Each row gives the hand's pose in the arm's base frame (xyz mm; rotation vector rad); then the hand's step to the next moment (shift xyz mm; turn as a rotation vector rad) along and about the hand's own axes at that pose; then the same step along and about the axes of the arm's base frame.
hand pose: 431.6 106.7 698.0 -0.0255 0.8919 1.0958
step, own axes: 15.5 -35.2 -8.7 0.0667 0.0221 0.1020
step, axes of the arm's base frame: 24.4 -9.4 -29.5 0.0557 0.1052 0.0341
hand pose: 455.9 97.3 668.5 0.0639 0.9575 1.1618
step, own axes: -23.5 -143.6 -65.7 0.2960 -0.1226 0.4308
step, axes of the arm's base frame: 61.7 -109.5 -98.5 0.3970 0.3604 0.0272
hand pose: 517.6 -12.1 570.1 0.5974 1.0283 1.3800
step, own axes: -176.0 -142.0 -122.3 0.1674 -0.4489 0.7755
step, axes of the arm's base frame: -13.3 -217.5 -136.5 0.8711 0.2620 -0.0589
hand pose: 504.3 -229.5 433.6 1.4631 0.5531 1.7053
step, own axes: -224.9 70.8 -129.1 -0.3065 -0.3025 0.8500
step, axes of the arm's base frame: -142.6 -198.2 -112.5 0.9031 -0.2129 -0.2168
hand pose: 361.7 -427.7 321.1 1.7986 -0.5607 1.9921
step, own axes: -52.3 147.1 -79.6 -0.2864 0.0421 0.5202
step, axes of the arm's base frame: -141.1 -82.0 -63.9 0.4392 -0.3239 -0.2379
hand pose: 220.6 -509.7 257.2 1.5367 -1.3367 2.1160
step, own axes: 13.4 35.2 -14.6 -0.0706 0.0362 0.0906
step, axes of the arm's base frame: -37.1 -13.4 -8.6 0.0677 -0.0661 -0.0745
